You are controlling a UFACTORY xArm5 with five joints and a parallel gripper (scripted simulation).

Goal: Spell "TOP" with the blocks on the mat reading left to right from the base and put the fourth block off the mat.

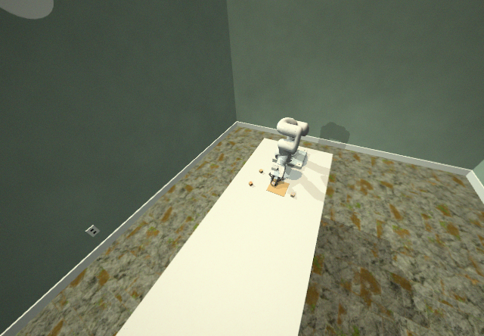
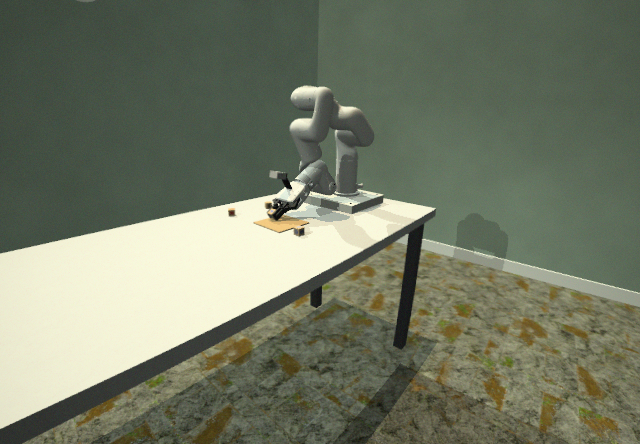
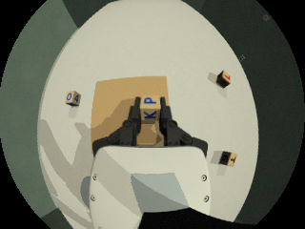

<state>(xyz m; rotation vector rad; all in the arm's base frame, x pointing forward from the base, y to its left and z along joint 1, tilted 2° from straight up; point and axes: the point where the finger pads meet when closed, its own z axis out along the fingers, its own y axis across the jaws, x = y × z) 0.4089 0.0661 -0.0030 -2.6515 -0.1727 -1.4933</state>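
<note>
The tan mat is 4 cm to the left of my hand and 3 cm below it.
</note>
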